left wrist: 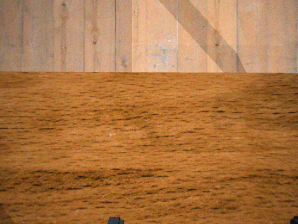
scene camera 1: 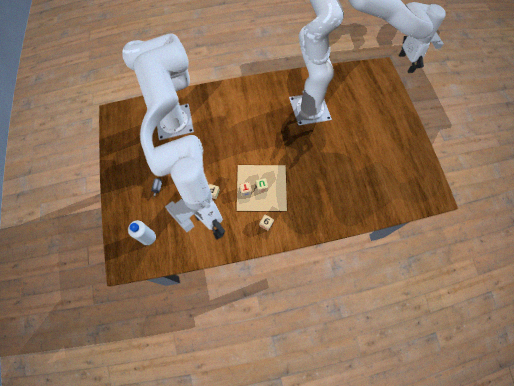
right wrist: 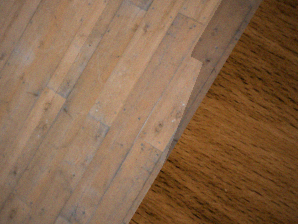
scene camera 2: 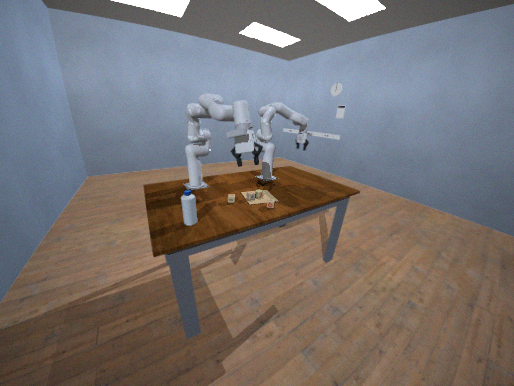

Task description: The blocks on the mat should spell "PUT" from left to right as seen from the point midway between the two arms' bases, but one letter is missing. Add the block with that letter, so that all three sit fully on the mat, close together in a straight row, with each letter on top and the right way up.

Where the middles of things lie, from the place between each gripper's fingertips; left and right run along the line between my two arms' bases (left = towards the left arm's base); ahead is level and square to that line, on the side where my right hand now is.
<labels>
My right gripper is now 210 mm past the pale mat (scene camera 1: 274,199), 190 mm to the right of it and 290 mm above it.
The pale mat lies 67 cm to the right of my left hand, 41 cm ahead of it and 25 cm below it.
</labels>
